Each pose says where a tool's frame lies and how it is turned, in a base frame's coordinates. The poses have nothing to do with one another.
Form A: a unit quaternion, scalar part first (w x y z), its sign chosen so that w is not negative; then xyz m.
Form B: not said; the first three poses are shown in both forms.
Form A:
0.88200 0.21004 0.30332 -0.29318 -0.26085 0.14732 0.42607
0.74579 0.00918 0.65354 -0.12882 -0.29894 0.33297 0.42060
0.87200 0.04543 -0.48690 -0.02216 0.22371 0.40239 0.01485
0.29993 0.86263 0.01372 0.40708 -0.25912 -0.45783 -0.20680
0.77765 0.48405 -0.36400 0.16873 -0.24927 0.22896 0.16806
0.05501 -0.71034 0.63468 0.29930 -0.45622 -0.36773 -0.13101
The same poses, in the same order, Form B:
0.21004 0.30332 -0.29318 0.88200 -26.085 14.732 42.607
0.00918 0.65354 -0.12882 0.74579 -29.894 33.297 42.060
0.04543 -0.48690 -0.02216 0.87200 22.371 40.239 1.485
0.86263 0.01372 0.40708 0.29993 -25.912 -45.783 -20.680
0.48405 -0.36400 0.16873 0.77765 -24.927 22.896 16.806
-0.71034 0.63468 0.29930 0.05501 -45.622 -36.773 -13.101

